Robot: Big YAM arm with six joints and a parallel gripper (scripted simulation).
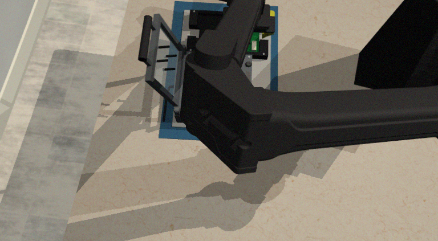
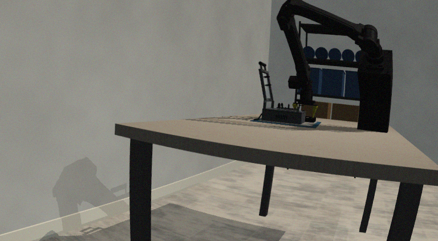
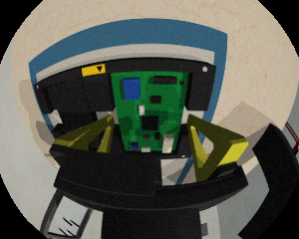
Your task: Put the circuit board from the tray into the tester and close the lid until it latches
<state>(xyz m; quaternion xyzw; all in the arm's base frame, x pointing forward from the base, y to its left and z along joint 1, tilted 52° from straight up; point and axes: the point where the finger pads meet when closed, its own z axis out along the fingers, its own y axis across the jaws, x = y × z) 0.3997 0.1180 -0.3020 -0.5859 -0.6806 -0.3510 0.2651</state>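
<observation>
Right now my hand is right at the green circuit board. Also, from my hand: see-through lid 200 mm to the left, 160 mm above, 150 mm ahead.
</observation>
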